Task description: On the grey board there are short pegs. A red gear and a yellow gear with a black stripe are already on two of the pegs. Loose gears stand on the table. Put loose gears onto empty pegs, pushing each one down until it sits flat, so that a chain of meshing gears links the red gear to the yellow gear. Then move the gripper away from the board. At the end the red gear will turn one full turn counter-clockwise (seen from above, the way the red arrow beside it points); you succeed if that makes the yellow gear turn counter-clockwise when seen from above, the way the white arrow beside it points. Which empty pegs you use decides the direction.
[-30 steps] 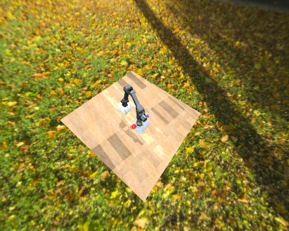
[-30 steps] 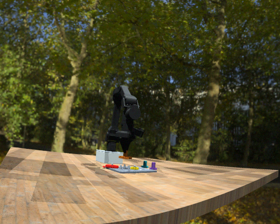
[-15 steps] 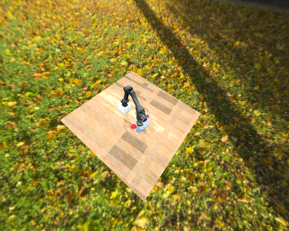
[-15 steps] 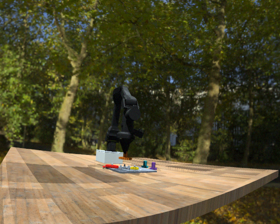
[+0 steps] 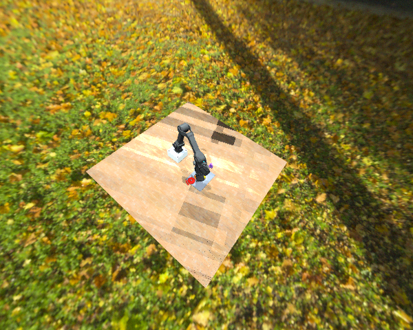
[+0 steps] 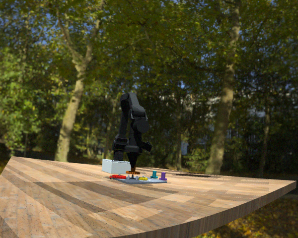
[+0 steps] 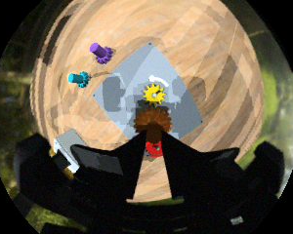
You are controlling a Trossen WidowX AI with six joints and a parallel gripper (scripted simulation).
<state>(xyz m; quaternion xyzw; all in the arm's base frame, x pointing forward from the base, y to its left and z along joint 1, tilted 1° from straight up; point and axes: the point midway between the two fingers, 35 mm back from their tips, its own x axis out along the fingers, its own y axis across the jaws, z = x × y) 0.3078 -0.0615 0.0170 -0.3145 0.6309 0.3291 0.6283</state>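
My gripper tip is 10 mm short of the grey board, 30 mm to the right of it and 50 mm above it. From my gripper tip the other things lie so: yellow gear 30 mm ahead, 40 mm to the left, 40 mm below; then orange gear 10 mm below; then red gear 20 mm behind, 60 mm to the right, 40 mm below.
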